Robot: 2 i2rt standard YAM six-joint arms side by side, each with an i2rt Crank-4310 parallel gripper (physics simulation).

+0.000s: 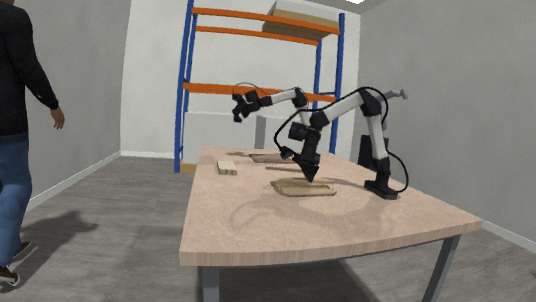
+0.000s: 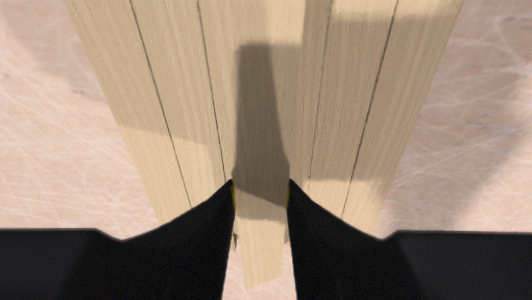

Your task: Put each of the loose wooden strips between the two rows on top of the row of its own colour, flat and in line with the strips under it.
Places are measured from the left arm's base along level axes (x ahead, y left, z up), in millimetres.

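Pixels of known places: left gripper, fingertip midpoint: (image 1: 309, 181) (image 2: 261, 183); right gripper, fingertip midpoint: (image 1: 237, 117); left arm's base, link origin: (image 1: 380, 188).
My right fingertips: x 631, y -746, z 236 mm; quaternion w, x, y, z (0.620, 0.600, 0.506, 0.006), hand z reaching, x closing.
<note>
For each thing: its top centre in the pictures, then the offset to it from my right fingertips. "*": a spot on its surface instead. Level surfaces: height alone.
- pale wooden strip, top centre: (image 2: 261, 194) (image 1: 307, 177) dx -272, dy +696, dz -203 mm
- darker brown row, surface spot: (image 1: 270, 158) * dx -225, dy +102, dz -245 mm
- loose brown strip, top centre: (image 1: 289, 168) dx -283, dy +360, dz -246 mm
- table, surface height: dz -259 mm
The pale row of strips (image 1: 306, 191) (image 2: 165, 90) lies on the table below my left gripper (image 1: 310, 179) (image 2: 261, 183). That gripper is shut on a pale wooden strip (image 2: 262, 240), which runs lengthwise along the row over its middle; whether it touches the row is hard to tell. The darker brown row (image 1: 270, 158) lies farther back. A loose brown strip (image 1: 285, 169) lies between the two rows, partly hidden behind the left arm. My right gripper (image 1: 236, 109) is raised above the far part of the table, its fingers apart and empty.
A small pale block of short pieces (image 1: 226, 167) lies near the left edge of the table (image 1: 225, 220). A blue and orange shelf rack (image 1: 341, 60) stands behind the table. A person (image 1: 15, 75) stands at the far left.
</note>
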